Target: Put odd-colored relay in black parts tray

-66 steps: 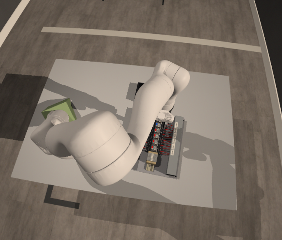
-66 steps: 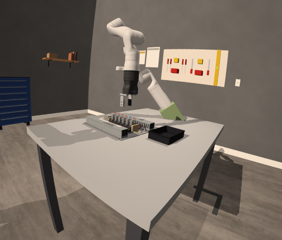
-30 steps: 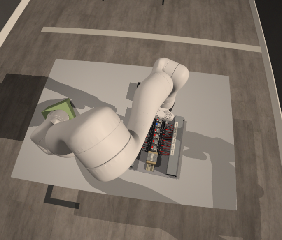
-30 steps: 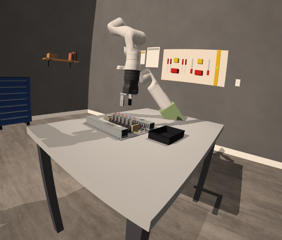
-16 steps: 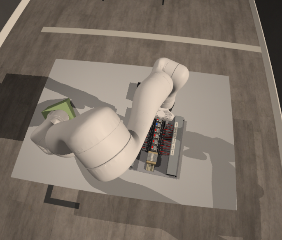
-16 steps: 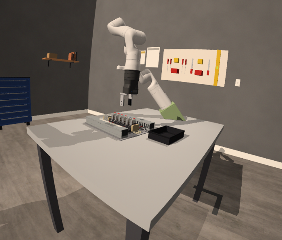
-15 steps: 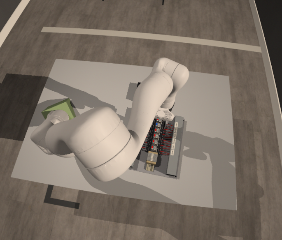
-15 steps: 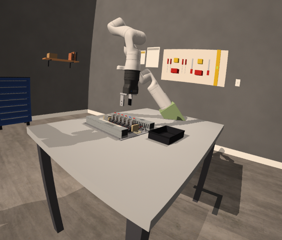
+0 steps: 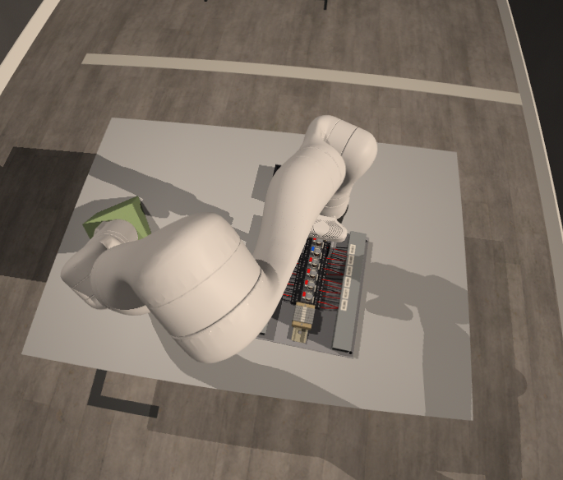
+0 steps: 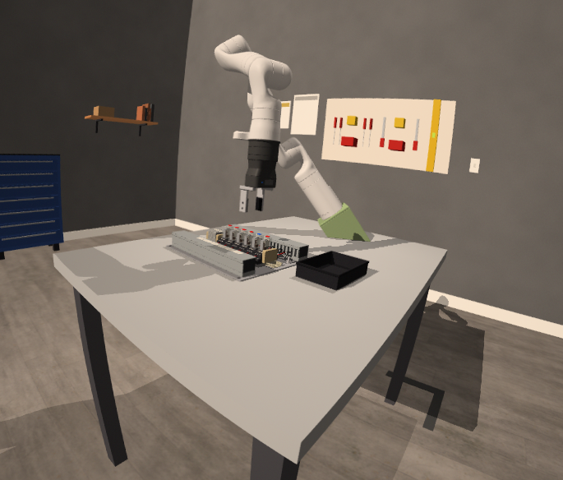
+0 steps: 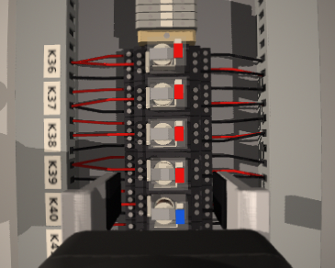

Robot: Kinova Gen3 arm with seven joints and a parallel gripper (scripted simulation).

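The relay lies 30 mm to the left of my hand and 90 mm below it. Round my hand: black parts tray: 50 mm behind, 220 mm to the left, 130 mm below; then relay panel: 40 mm to the right, 120 mm below.
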